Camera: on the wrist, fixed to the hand. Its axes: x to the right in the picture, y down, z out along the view.
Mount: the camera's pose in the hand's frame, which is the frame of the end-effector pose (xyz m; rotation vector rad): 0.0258 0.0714 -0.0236 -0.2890 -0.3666 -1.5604
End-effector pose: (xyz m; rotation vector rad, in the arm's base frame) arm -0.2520 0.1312 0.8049 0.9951 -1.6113 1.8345
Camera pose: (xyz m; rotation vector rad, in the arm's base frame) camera -0.3272 0.1394 0.7806 1.7245 -0.6499 0.3540
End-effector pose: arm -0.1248 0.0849 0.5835 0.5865 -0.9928 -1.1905
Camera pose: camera -0.0683 0.0794 0.6391 0.9488 -0.4963 -2.8333
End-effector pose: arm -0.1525 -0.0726 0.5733 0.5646 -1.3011 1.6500
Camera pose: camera -0.2220 -0.0415 0.5505 1.2702 -0.8061 0.0693
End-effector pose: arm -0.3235 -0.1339 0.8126 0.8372 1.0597 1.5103
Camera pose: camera -0.3756 -0.1164 0.8700 -0.0685 0.7816 0.1338
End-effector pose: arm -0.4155 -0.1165 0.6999 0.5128 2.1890 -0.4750
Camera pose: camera -0.4092 -0.0393 0.6821 -1.4457 1.8301 -0.8837
